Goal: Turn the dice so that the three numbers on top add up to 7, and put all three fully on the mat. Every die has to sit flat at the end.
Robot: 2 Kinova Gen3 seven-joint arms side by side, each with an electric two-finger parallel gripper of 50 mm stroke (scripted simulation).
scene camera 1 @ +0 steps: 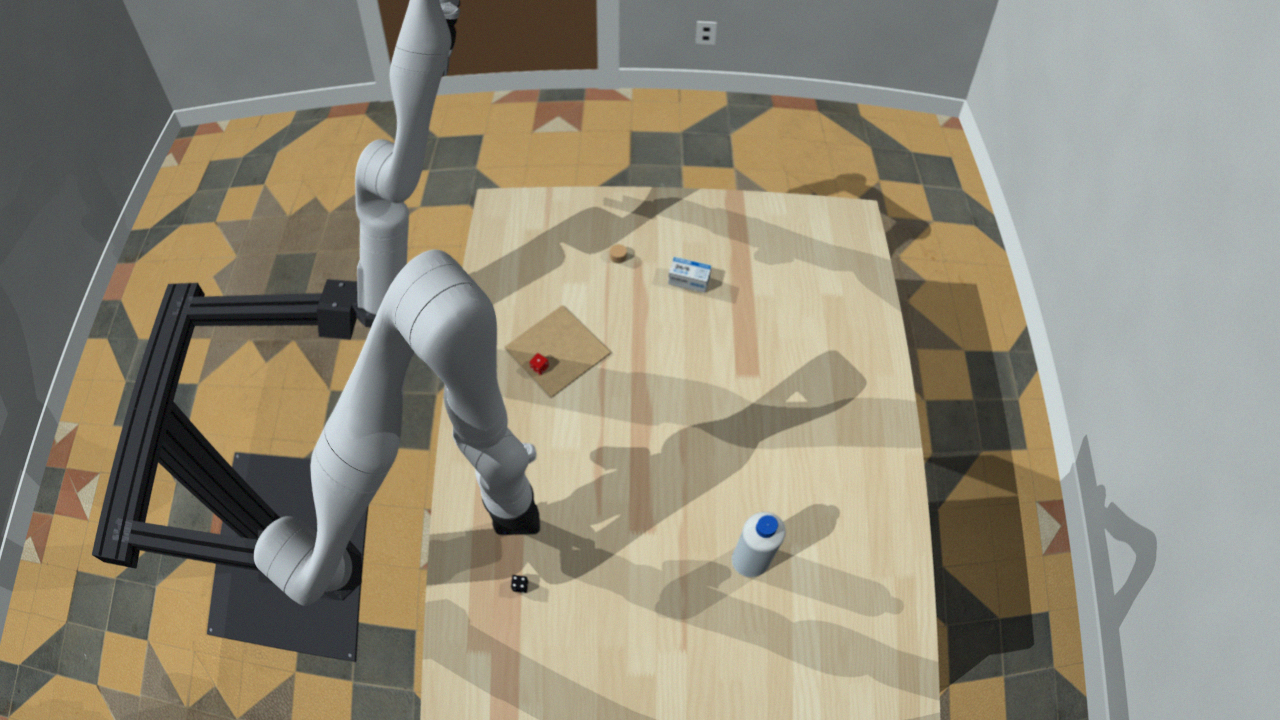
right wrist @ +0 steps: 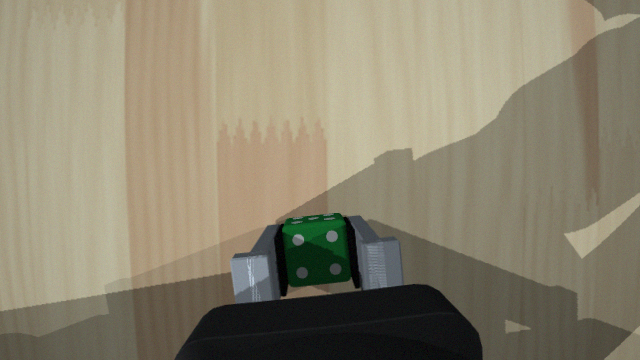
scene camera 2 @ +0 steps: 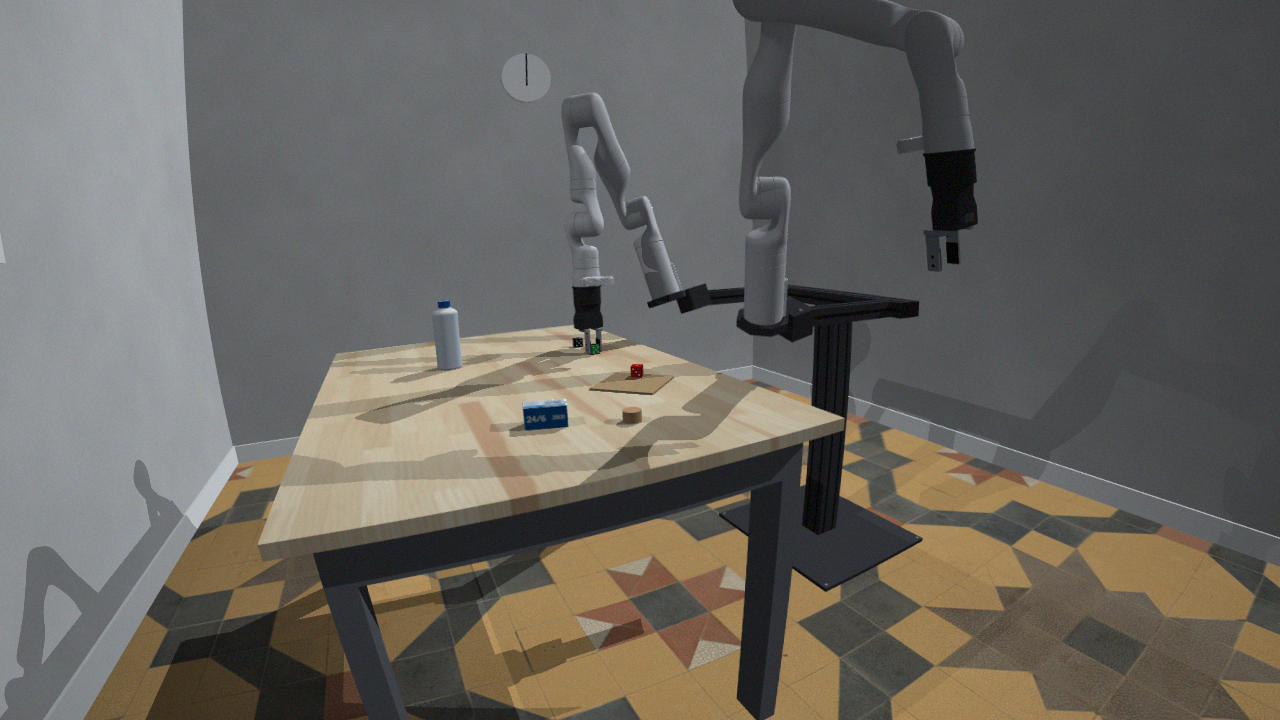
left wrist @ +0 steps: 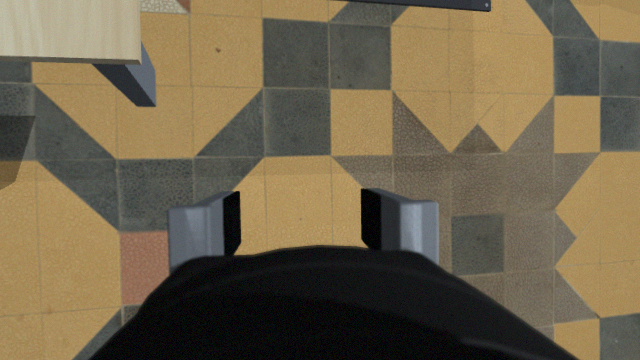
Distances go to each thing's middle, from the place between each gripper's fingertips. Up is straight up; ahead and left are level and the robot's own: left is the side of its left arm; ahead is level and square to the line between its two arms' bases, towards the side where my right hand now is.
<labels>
The green die (right wrist: 316,247) is 10 mm below my right hand (scene camera 2: 593,352). The rest, counted from my right hand: staples box (scene camera 2: 546,414) 520 mm to the left, 260 mm ahead; then brown square mat (scene camera 1: 571,349) 340 mm to the left, 30 mm ahead, 20 mm below; then white bottle (scene camera 1: 759,542) 390 mm ahead, 60 mm above, 40 mm to the right.
Now: left hand (scene camera 2: 944,266) 330 mm short of the brown square mat, 520 mm to the left of it and 280 mm above it. From my left hand the other things lie so: green die 300 mm ahead, 860 mm to the right, 270 mm below; then staples box 560 mm ahead, 340 mm to the right, 260 mm below; then white bottle 690 mm ahead, 900 mm to the right, 200 mm below.
</labels>
